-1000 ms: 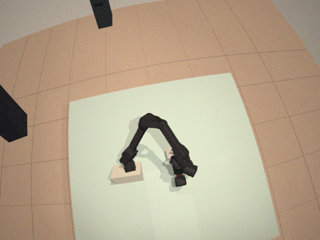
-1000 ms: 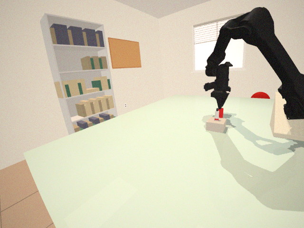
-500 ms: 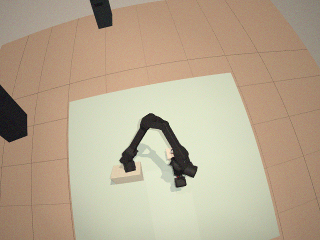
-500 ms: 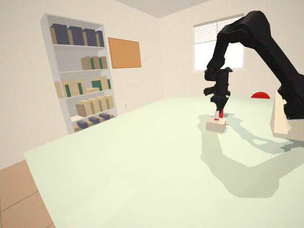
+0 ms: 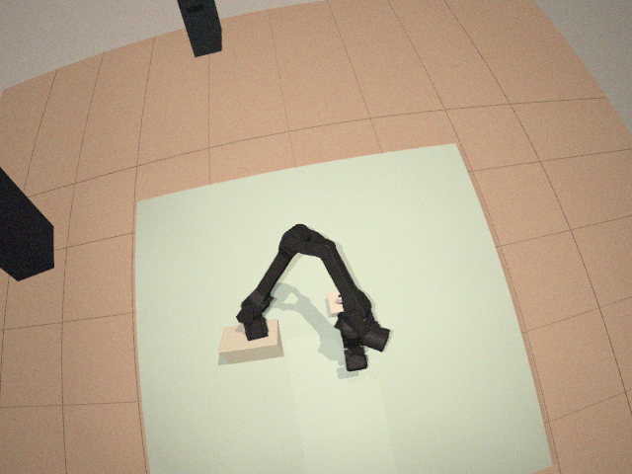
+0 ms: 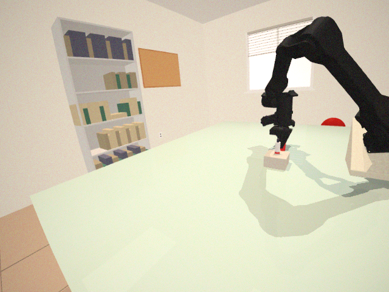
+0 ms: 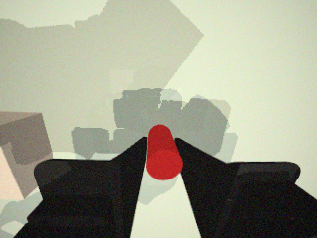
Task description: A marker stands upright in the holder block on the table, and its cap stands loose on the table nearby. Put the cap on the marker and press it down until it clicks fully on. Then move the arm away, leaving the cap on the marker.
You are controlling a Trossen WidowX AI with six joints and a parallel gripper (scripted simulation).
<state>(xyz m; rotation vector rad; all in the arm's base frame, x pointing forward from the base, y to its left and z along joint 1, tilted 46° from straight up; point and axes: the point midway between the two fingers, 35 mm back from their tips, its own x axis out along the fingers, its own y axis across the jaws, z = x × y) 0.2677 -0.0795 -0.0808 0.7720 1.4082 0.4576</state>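
The beige holder block lies 10 mm ahead of my gripper tip, 150 mm to the left of it and 10 mm above it. The rest, counted from my gripper tip: red cap 10 mm above.
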